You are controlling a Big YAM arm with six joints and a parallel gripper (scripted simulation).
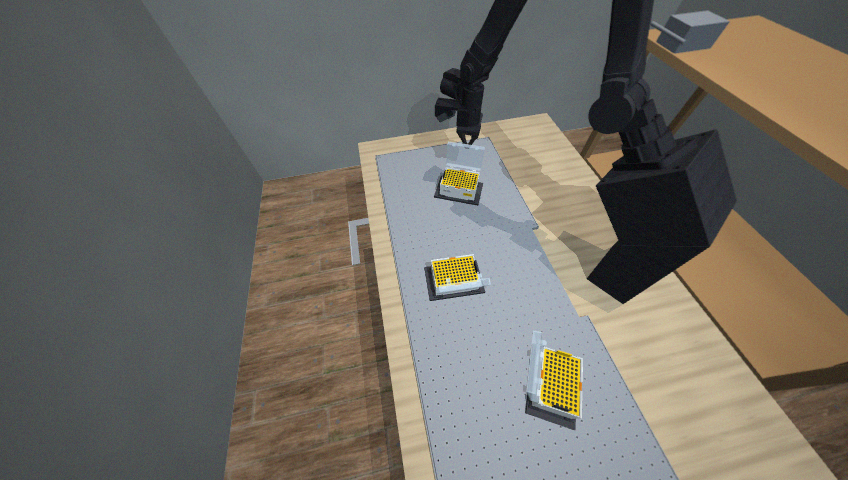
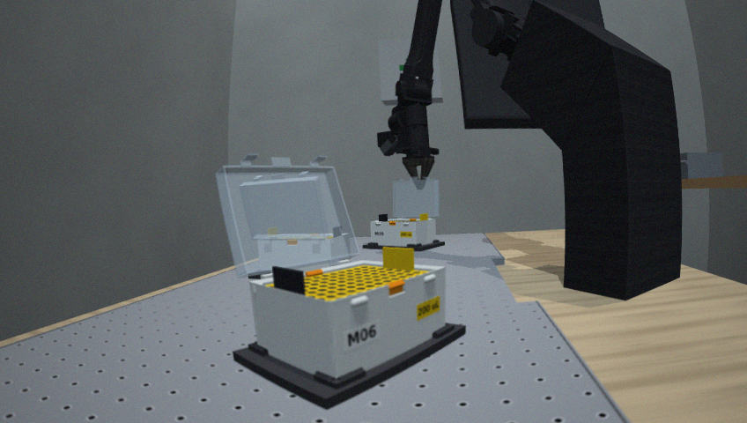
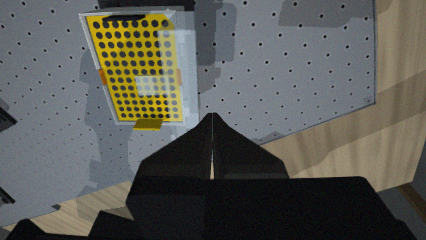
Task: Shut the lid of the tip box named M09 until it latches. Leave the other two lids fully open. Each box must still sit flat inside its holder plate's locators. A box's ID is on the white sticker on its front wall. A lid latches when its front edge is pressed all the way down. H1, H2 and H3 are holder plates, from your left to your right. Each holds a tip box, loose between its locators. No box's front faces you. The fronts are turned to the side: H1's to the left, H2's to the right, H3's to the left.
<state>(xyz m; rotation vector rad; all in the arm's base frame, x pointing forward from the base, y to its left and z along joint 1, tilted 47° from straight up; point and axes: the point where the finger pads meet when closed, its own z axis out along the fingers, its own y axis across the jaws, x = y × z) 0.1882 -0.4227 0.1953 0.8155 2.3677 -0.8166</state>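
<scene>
Now: hand 5 cm short of the rack, 5 cm to the right of it and 8 cm above it.
</scene>
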